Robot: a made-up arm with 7 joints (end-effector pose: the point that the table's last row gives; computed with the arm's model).
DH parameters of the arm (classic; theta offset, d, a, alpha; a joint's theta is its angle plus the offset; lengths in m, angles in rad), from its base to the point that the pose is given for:
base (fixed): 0 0.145 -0.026 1.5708
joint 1: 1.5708 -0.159 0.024 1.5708
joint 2: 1.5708 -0.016 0 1.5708
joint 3: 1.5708 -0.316 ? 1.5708
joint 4: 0 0.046 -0.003 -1.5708
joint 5: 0 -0.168 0.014 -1.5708
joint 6: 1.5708 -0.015 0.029 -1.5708
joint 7: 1.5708 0 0.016 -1.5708
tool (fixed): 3.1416 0.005 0 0
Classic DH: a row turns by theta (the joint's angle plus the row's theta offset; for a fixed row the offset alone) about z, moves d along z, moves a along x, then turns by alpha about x.
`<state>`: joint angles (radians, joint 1 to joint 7).
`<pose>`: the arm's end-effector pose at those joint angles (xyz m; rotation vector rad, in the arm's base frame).
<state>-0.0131 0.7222 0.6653 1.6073 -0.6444 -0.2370 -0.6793</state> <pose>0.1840 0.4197 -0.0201 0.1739 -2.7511 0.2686</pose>
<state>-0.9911 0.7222 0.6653 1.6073 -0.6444 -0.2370 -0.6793</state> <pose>-0.0457 0.4197 -0.1214 0.2280 -1.7805 0.1268</pose>
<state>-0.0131 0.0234 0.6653 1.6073 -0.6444 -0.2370 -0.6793</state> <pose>0.1823 0.2387 -0.1442 -0.0027 -2.4793 1.1903</pose>
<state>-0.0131 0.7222 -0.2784 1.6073 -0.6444 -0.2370 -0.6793</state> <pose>0.1465 0.2587 -0.1615 -0.6074 -2.0264 0.0186</pose>
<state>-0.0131 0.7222 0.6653 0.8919 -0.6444 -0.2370 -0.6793</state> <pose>0.1454 0.4862 -0.1391 0.5604 -2.1659 0.8192</pose>
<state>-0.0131 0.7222 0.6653 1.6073 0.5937 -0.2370 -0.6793</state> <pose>0.1681 0.4100 0.0196 0.9146 2.4834 -1.5150</pose>
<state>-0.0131 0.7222 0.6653 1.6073 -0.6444 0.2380 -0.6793</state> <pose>0.1781 0.4346 -0.0246 0.6719 -2.6024 0.6885</pose>
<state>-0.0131 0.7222 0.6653 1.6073 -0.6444 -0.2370 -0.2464</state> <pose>0.1785 0.4181 -0.0245 0.1011 -2.3219 0.2703</pose>
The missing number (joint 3, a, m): 0.022
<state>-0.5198 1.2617 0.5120 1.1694 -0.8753 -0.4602 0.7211</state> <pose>0.0969 0.5418 -0.0097 0.4703 -0.4166 -0.1742</pose>
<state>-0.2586 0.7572 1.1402 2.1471 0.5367 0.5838 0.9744</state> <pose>0.0669 0.3924 0.0779 -1.0335 -1.1995 0.5959</pose>
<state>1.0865 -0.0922 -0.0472 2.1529 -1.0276 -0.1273 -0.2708</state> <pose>0.2273 0.0519 0.2124 0.8972 2.5956 0.0774</pose>
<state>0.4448 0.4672 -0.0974 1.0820 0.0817 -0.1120 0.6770</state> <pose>0.2806 0.2564 -0.1105 -1.0917 -0.8988 0.5710</pose>
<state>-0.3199 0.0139 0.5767 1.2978 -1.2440 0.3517 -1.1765</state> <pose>0.0397 0.2362 -0.2701 1.1385 -1.9450 0.4692</pose>
